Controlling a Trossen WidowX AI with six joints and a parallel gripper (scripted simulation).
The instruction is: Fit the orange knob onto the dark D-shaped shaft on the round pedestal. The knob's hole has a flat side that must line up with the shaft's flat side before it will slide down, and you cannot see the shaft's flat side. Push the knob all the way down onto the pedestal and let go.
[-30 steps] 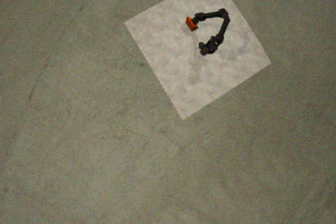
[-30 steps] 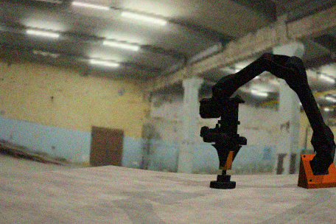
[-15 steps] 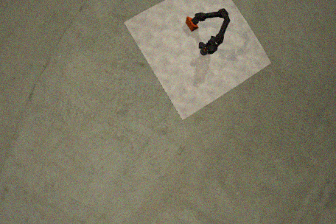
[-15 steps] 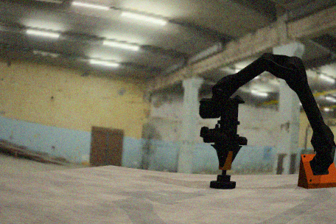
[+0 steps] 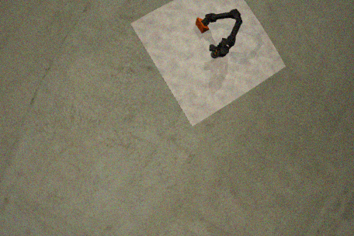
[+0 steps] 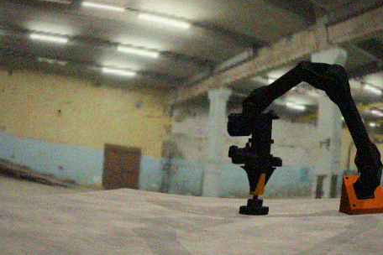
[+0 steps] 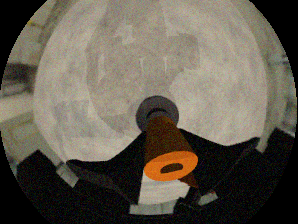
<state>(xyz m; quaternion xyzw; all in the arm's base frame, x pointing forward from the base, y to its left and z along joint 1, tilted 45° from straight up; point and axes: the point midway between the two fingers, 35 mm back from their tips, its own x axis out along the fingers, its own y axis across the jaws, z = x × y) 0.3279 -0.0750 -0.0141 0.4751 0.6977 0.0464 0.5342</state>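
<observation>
My gripper tip is 4 cm above the round dark pedestal. Also, from my gripper tip: orange knob: 2 cm above.
</observation>
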